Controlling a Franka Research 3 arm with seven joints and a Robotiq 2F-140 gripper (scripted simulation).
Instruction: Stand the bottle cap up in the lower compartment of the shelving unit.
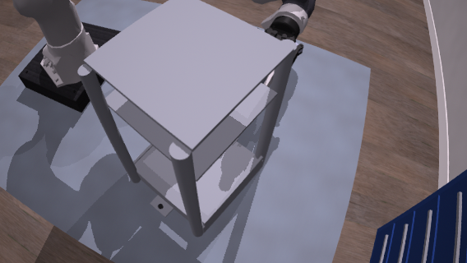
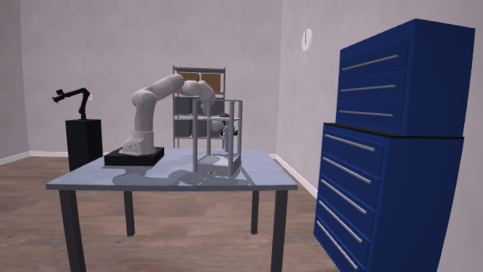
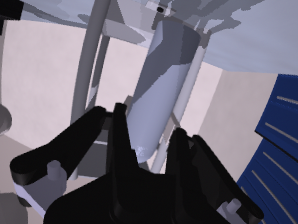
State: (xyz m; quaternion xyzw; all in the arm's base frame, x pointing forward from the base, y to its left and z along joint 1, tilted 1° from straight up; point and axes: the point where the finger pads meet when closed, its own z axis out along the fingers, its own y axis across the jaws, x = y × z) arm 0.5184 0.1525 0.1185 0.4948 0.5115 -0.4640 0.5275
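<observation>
Now: hand 21 cm to the left of the shelving unit, 3 cm below it and 3 cm past it.
</observation>
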